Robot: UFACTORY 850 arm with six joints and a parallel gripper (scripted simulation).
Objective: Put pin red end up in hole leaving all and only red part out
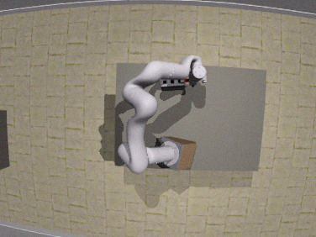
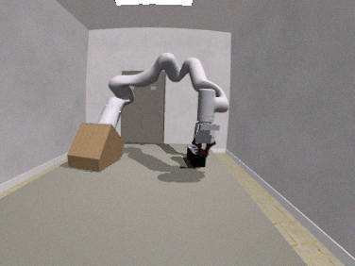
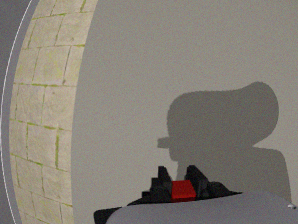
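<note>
The pin lies 2 cm to the left of my hand. Round my hand: block 15 cm to the left, 6 cm below, 4 cm behind.
</note>
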